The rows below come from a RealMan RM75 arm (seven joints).
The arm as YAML. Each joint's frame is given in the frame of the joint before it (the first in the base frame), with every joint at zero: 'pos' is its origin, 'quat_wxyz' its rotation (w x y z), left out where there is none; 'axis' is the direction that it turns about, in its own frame. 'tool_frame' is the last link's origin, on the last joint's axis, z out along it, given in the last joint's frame.
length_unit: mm
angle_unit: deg
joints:
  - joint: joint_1
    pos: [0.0, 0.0, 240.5]
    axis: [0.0, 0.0, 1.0]
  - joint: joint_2
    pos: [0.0, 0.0, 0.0]
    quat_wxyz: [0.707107, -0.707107, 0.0, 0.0]
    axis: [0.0, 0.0, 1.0]
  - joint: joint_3
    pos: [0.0, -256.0, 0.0]
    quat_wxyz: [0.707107, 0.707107, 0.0, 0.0]
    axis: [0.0, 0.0, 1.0]
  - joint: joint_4
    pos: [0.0, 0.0, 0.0]
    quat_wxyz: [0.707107, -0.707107, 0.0, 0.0]
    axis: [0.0, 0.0, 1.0]
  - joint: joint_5
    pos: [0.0, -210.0, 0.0]
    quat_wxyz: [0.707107, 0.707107, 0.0, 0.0]
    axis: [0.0, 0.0, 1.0]
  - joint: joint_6
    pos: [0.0, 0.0, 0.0]
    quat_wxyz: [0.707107, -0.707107, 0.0, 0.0]
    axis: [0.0, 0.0, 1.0]
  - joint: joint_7
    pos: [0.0, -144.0, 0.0]
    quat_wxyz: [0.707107, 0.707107, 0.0, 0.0]
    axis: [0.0, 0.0, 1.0]
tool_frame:
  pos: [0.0, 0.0, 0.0]
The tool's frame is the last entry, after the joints.
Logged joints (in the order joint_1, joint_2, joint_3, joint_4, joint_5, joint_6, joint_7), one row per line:
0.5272, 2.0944, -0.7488, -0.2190, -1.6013, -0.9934, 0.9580
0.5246, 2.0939, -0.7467, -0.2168, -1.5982, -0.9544, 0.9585
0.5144, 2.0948, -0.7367, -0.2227, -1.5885, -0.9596, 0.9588
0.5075, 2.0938, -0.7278, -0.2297, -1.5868, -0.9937, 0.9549
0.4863, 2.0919, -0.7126, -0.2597, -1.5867, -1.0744, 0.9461
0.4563, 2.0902, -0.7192, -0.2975, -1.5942, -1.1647, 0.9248
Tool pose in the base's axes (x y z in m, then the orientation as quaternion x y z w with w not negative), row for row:
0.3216, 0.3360, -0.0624, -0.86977, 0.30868, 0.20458, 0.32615
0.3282, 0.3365, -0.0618, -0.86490, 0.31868, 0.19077, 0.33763
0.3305, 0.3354, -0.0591, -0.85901, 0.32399, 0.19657, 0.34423
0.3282, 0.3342, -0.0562, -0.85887, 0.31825, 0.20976, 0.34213
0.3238, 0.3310, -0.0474, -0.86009, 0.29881, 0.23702, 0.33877
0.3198, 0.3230, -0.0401, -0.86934, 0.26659, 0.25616, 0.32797
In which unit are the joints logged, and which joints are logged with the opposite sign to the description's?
The joints are logged in radians. Opposite sign: none.
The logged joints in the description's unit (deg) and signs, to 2 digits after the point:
30.21, 120.00, -42.90, -12.55, -91.75, -56.92, 54.89
30.06, 119.97, -42.78, -12.42, -91.57, -54.68, 54.92
29.47, 120.02, -42.21, -12.76, -91.01, -54.98, 54.94
29.08, 119.97, -41.70, -13.16, -90.92, -56.93, 54.71
27.86, 119.86, -40.83, -14.88, -90.91, -61.56, 54.21
26.14, 119.76, -41.21, -17.05, -91.34, -66.73, 52.99

